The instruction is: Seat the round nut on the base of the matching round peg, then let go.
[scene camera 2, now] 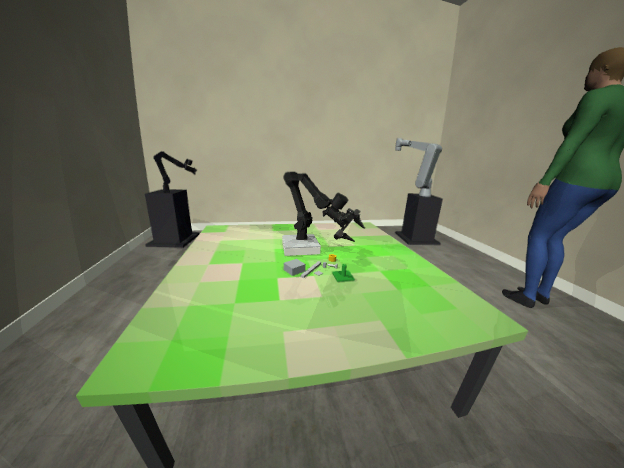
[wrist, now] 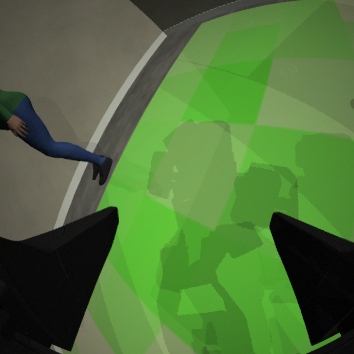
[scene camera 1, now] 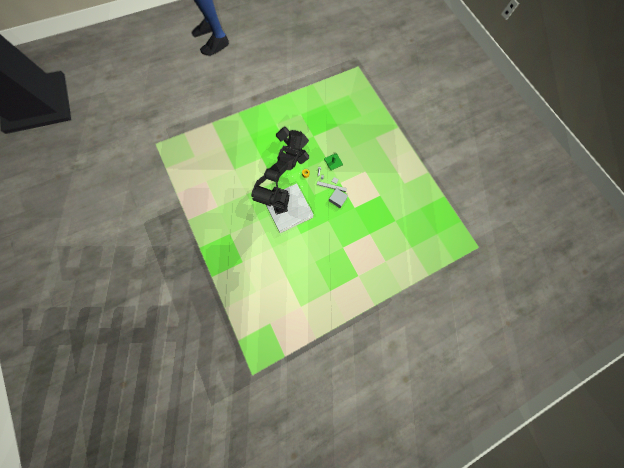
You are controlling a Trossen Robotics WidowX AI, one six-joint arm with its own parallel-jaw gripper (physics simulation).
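The orange round nut [scene camera 1: 302, 174] [scene camera 2: 332, 258] lies on the green checkered table top, hole facing up. The dark green round peg [scene camera 1: 333, 158] [scene camera 2: 344, 268] stands upright on its square green base [scene camera 1: 329, 163] [scene camera 2: 343, 277], apart from the nut and nearer the camera in scene camera 2. My gripper [scene camera 2: 358, 234] [wrist: 197, 218] is open and empty, its fingers wide apart. It hangs above the table, beyond the nut and to its right in scene camera 2. Neither nut nor peg shows in the wrist view.
A grey block [scene camera 1: 338, 197] [scene camera 2: 294, 267] and a long grey bar [scene camera 1: 331, 185] [scene camera 2: 311, 270] lie near the peg. Small grey pieces, including a flat one [scene camera 1: 334, 180] [scene camera 2: 318, 273], lie between bar and peg. The arm stands on a white base [scene camera 1: 298, 216] [scene camera 2: 301, 249].
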